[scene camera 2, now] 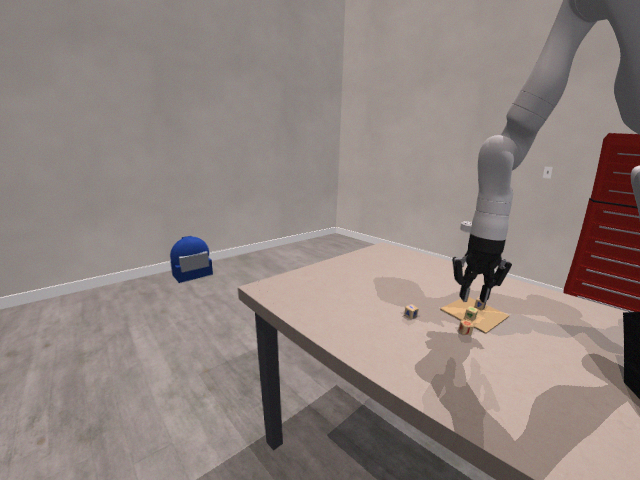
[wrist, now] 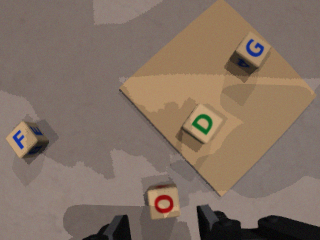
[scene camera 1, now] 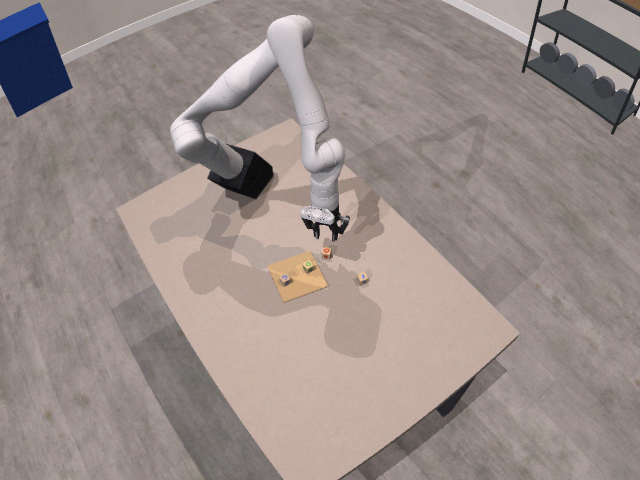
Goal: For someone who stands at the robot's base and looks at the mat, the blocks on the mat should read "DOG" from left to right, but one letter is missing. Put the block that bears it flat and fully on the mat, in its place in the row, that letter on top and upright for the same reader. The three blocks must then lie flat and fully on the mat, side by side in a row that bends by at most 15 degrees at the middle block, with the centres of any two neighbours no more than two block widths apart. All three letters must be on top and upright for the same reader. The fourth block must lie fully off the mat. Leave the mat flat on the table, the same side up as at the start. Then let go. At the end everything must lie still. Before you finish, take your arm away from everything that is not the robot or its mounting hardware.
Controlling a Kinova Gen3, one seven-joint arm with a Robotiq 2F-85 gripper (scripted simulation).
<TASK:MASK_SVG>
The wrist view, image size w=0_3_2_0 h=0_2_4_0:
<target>my gripper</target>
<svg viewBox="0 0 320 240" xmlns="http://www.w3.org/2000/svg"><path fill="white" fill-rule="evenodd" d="M128 216L116 215L111 223L103 226L97 234L90 235L82 240L131 240ZM197 206L201 240L320 240L320 227L286 217L270 215L258 220L258 228L244 229L241 228L240 221L227 218L221 211L212 211L208 204Z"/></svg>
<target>tan mat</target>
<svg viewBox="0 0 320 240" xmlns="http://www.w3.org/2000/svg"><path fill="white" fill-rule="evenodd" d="M217 0L119 88L203 178L223 196L279 139L317 95L272 46L261 66L252 74L248 74L231 62L231 55L248 31L251 31L270 44L227 2ZM199 103L223 119L222 124L208 144L201 144L181 129L186 119Z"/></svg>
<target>letter block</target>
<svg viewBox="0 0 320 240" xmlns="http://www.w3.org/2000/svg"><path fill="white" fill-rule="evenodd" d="M175 183L149 187L147 195L152 220L179 217L181 215L178 190Z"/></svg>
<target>letter block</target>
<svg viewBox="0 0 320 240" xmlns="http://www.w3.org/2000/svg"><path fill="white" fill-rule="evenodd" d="M249 31L231 55L230 61L248 74L252 74L260 67L271 50L271 46Z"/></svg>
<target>letter block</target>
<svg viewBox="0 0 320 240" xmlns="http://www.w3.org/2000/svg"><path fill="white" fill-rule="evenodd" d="M199 103L186 119L181 129L201 144L208 144L222 124L223 119Z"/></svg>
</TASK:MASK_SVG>
